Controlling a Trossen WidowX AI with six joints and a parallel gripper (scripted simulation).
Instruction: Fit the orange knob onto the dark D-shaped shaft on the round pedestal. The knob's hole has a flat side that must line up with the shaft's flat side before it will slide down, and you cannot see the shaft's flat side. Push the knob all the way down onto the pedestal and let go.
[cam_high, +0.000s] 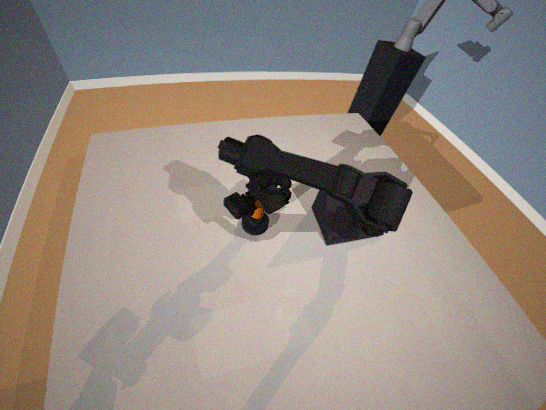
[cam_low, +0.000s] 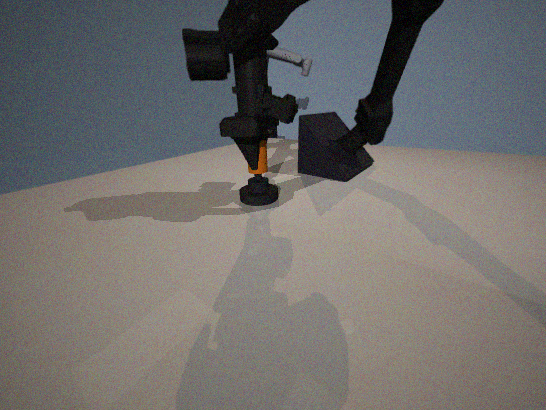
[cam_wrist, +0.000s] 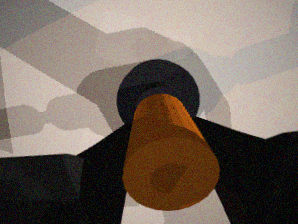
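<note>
My gripper tip is 2 cm below the orange knob. From my gripper tip the other things lie so: round dark pedestal: 4 cm below.
</note>
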